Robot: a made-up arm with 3 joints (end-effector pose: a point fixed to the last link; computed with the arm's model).
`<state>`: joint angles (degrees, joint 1 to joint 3).
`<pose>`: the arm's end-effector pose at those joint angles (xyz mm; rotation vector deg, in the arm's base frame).
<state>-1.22 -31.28 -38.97</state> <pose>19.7 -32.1 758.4 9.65 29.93 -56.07</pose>
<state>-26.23 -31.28 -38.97</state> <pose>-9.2 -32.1 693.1 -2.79 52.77 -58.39</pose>
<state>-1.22 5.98 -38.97</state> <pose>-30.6 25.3 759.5 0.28 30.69 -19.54</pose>
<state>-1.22 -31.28 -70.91</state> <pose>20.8 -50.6 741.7 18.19 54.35 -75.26</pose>
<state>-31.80 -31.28 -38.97</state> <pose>-19.3 -32.1 680.7 -5.67 57.84 -58.66</pose>
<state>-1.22 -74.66 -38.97</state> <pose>21.1 -120.4 758.4 20.99 25.99 -98.45</pose>
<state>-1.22 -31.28 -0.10</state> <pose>2.7 -9.4 768.9 -0.31 1.26 -31.34</pose>
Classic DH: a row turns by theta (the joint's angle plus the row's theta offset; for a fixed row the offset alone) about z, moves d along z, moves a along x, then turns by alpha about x. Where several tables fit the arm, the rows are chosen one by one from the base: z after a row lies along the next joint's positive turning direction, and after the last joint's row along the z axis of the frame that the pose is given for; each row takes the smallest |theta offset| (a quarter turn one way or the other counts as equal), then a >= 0, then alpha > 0; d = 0 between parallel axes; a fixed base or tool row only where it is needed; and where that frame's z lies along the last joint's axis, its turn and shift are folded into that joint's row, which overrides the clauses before.
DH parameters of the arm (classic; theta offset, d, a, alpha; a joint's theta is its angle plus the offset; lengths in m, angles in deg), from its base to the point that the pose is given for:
base (fixed): 0 0.791 -0.142 90
joint 1: 0 0.078 0.052 -90
joint 2: -3.93 0.0157 0.0313 49.4
joint 3: 0 -0.1446 0.0052 -49.4
tool (fixed): 3.93 0.0594 0 0

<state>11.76 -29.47 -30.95</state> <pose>18.4 -23.7 797.9 12.65 11.84 -47.88</pose>
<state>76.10 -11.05 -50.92</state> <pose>-73.7 -2.9 922.6 31.88 -33.83 -30.36</pose>
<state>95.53 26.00 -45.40</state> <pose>-117.6 38.6 870.8 -0.42 -61.76 -7.13</pose>
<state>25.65 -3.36 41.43</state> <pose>-67.6 25.2 799.1 -8.49 -56.50 23.07</pose>
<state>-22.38 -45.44 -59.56</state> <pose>-0.2 -73.1 690.1 5.72 61.40 -86.98</pose>
